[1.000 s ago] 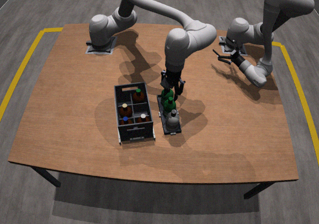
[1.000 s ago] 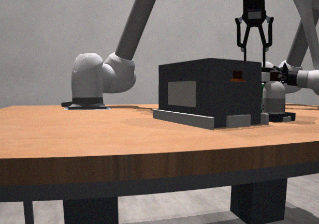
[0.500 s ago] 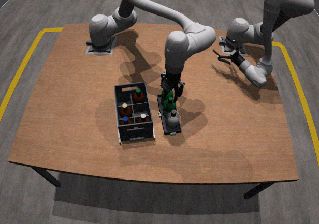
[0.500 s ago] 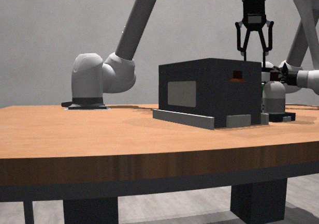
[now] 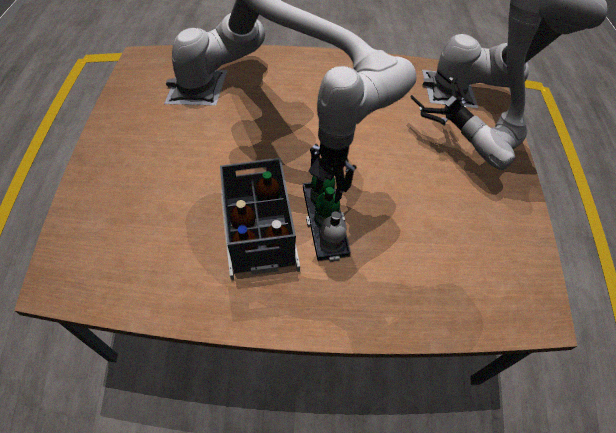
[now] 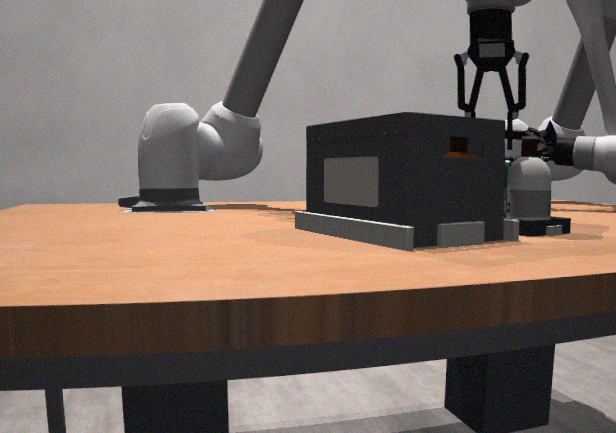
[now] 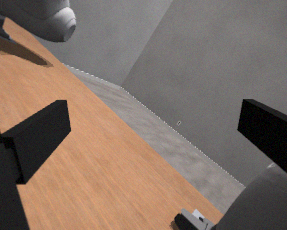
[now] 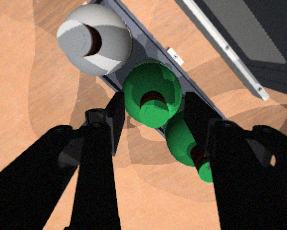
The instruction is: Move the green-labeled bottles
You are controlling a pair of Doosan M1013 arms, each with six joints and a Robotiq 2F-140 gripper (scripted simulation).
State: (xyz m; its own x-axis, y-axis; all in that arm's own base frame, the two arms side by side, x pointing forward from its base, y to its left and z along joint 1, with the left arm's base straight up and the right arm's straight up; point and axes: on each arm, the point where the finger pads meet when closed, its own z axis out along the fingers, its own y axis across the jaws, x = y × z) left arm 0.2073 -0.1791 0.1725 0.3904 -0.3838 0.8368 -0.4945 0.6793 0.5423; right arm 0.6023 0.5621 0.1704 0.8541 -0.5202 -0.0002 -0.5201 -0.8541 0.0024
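Now: the white bottle 80 mm ahead of my right hand, 10 mm to the left of it and 90 mm below it. Round my right hand: tray: 160 mm below; then crate: 30 mm ahead, 210 mm to the right, 90 mm below.
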